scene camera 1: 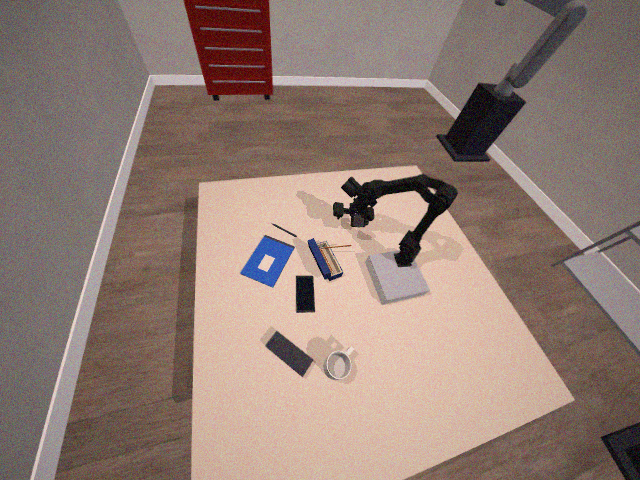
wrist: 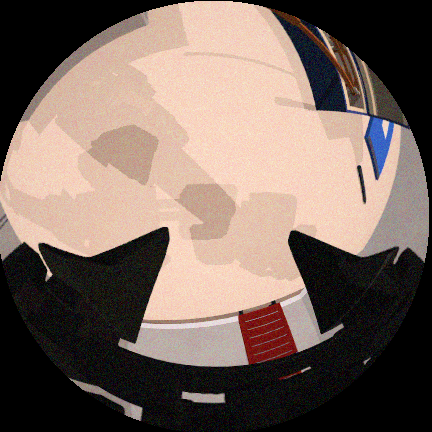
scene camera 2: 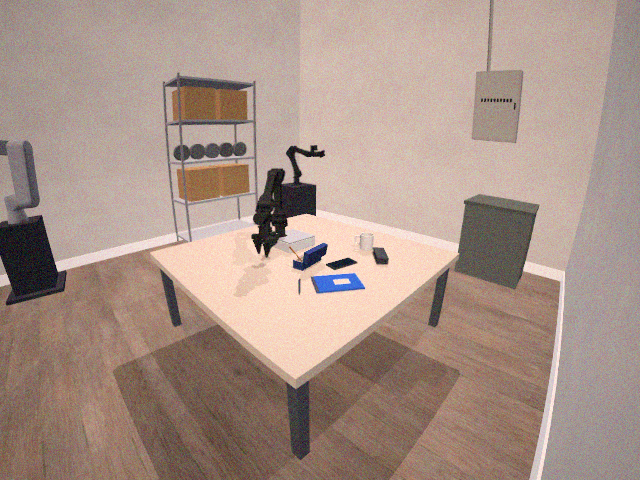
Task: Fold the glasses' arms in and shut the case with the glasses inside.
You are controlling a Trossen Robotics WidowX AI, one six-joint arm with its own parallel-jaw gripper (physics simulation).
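Frame: origin at the arm's base, x ahead, y left, z up, level; millimetres.
Where they show: gripper, fingertip midpoint: (scene camera 1: 346, 219) (wrist: 232, 235) (scene camera 2: 262, 255); arm's base, origin of the base link: (scene camera 1: 402, 260) (scene camera 2: 280, 235).
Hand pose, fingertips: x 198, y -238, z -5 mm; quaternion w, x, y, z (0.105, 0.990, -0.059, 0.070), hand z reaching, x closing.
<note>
Things, the pixels of their top centre, and the offset from my fingertips. "pt": a spot on its surface instead.
- blue booklet, middle of its top: (scene camera 1: 268, 259) (scene camera 2: 337, 281) 152 mm left, 371 mm ahead, 46 mm down
- dark pen, middle of its top: (wrist: 364, 189) (scene camera 2: 299, 285) (scene camera 1: 283, 229) 1 mm left, 297 mm ahead, 45 mm down
- black phone, middle of its top: (scene camera 1: 305, 293) (scene camera 2: 341, 262) 318 mm left, 235 mm ahead, 46 mm down
- dark block, middle of its top: (scene camera 1: 289, 352) (scene camera 2: 380, 252) 529 mm left, 317 mm ahead, 19 mm down
- white mug, surface spot: (scene camera 1: 339, 365) pt 591 mm left, 150 mm ahead, 46 mm down
The dark blue case (scene camera 1: 318, 259) (scene camera 2: 314, 254) (wrist: 310, 70) stands open on the table, its lid raised on the side away from the arm's base. The brown glasses (scene camera 1: 338, 246) (scene camera 2: 294, 252) (wrist: 325, 49) lie in it. One thin glasses arm sticks out over the case's edge, towards the robot's side. The other arm's position is hard to tell. In the wrist view the case is cut off at the upper right. My gripper (scene camera 1: 354, 211) (scene camera 2: 262, 253) (wrist: 232, 235) is open and empty. It hangs above the table, beside the case and apart from it, fingers pointing down.
A blue booklet (scene camera 1: 253, 267) (scene camera 2: 323, 284), a dark pen (scene camera 1: 284, 229) (scene camera 2: 299, 286) and a black phone (scene camera 1: 305, 293) (scene camera 2: 341, 263) lie near the case. A grey box (scene camera 1: 400, 281) is by the arm's base. A dark block (scene camera 1: 288, 353) and a white mug (scene camera 1: 339, 365) stand farther off.
</note>
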